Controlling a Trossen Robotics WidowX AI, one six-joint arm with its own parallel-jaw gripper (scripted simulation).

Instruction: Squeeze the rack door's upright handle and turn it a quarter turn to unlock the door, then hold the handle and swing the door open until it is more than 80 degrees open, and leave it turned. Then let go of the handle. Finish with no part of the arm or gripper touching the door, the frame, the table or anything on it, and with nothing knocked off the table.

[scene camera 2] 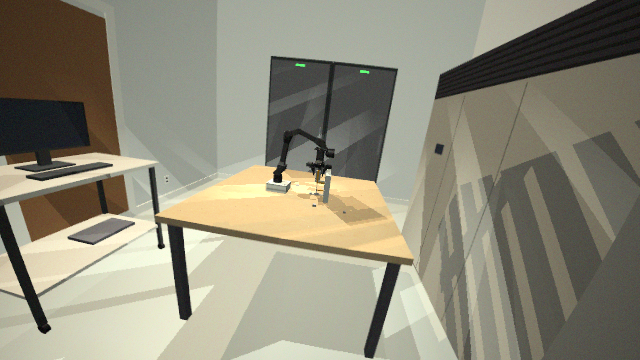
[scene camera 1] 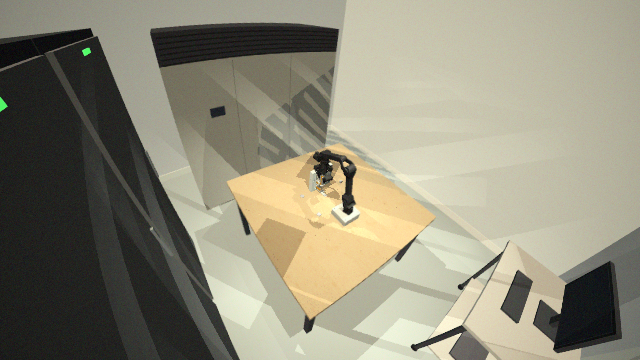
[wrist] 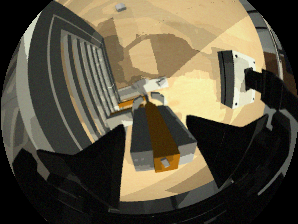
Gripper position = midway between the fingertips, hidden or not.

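Note:
The gripper (wrist: 156, 124) can be seen, and so can a rack door (wrist: 105, 104).

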